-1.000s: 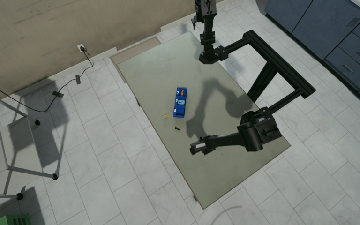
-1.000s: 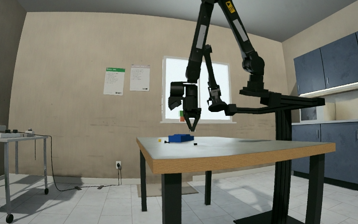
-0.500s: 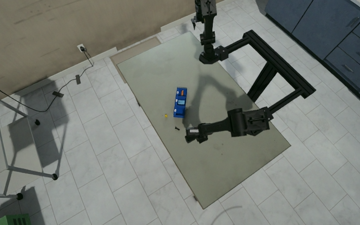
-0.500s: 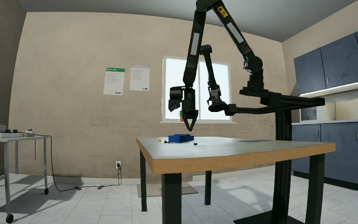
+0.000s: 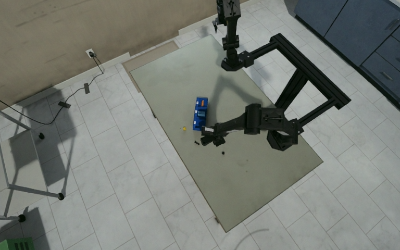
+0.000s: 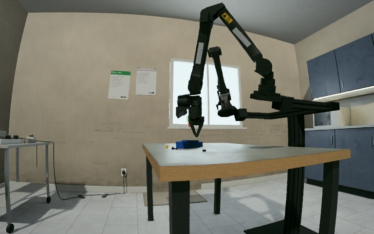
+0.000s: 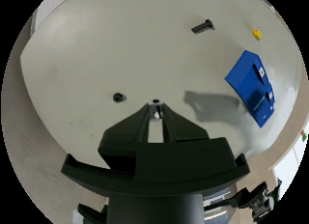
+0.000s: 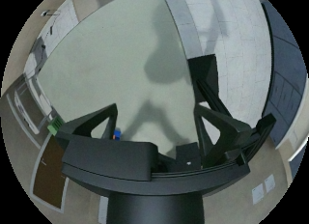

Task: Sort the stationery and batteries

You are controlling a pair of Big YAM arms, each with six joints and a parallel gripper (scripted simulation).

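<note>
My left gripper is now 260 mm to the left of the blue three-compartment bin row, 60 mm above it and 10 mm past it. From my left hand the other things lie so: black pen-like piece (110 mm ahead, 70 mm to the right, 70 mm below); silver piece (right at my left hand); yellow piece (200 mm to the right, 150 mm ahead, 70 mm below).
</note>
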